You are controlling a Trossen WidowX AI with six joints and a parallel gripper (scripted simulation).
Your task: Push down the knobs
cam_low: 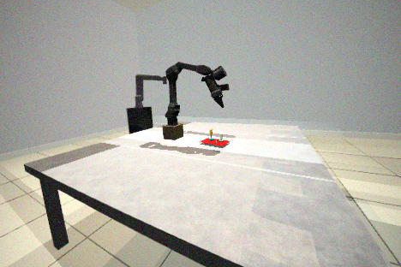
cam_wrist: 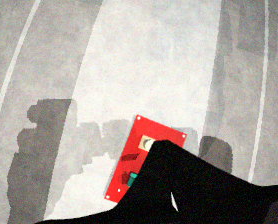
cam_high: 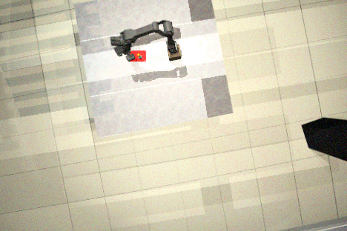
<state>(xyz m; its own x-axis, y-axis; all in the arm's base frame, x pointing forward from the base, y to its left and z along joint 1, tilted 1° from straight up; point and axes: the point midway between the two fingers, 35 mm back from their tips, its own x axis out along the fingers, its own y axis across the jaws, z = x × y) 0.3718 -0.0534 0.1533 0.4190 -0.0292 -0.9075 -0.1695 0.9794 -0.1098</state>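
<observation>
Now: gripper tip 150 mm above the yellow-brown knob, 80 mm past it and 10 mm to the left of it. From my gripper tip the other things lie so: round grey knob (170 mm below, 20 mm to the right, 10 mm behind).
</observation>
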